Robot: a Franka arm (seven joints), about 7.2 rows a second.
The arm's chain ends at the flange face. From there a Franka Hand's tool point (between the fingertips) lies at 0.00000 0.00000 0.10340 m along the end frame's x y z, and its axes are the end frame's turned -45 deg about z.
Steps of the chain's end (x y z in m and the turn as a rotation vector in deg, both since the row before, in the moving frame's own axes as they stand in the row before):
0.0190 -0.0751 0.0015 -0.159 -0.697 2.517
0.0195 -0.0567 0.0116 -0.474 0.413 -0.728
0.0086 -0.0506 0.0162 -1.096 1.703 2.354
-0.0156 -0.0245 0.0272 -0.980 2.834 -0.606
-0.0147 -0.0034 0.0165 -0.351 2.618 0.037
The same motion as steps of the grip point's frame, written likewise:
0.0655 -0.0404 0.0015 0.380 -0.605 2.517
0.0538 -0.0252 0.0116 -0.627 -0.043 -0.728
0.0426 -0.0261 0.0161 -1.979 0.429 2.354
0.0087 -0.0235 0.0271 -2.697 1.311 -0.606
-0.0051 -0.0090 0.0164 -2.099 1.603 0.037

